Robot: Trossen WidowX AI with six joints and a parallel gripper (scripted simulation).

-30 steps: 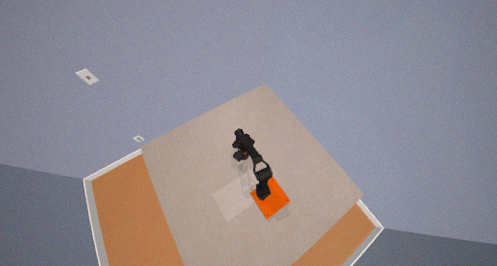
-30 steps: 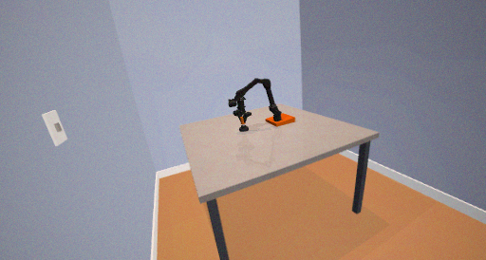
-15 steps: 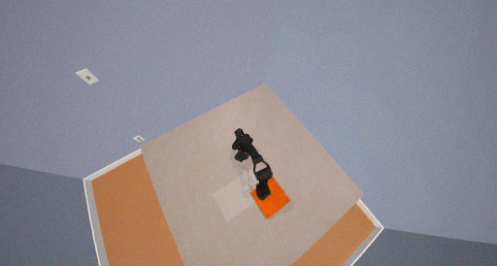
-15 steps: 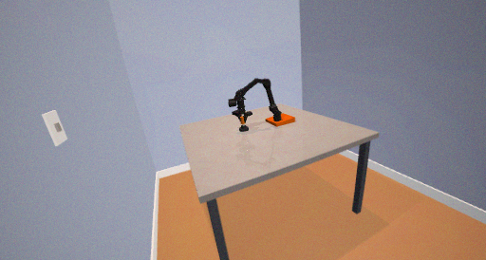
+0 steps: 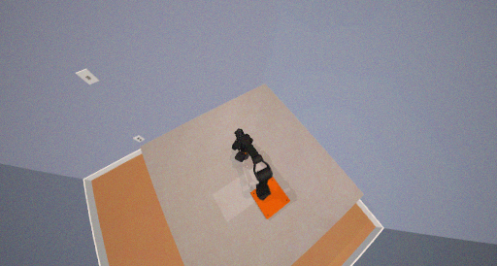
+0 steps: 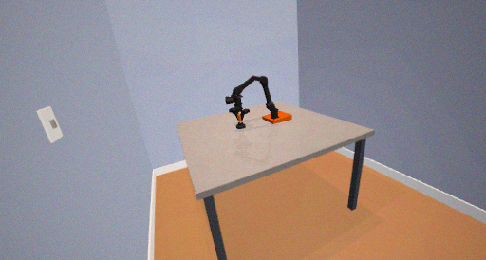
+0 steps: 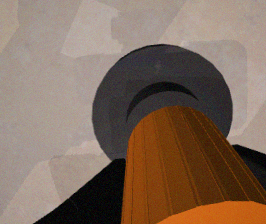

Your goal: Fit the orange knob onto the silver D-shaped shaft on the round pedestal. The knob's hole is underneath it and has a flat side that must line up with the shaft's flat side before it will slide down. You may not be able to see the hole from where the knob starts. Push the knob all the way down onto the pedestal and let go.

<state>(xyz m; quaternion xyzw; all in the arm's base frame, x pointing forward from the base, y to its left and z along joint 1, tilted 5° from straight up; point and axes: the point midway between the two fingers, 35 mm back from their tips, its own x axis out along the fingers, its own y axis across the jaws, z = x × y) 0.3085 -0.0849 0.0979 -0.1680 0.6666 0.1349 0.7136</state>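
My gripper tip is 30 mm below the orange knob. Round my gripper tip: dark round pedestal 40 mm below.
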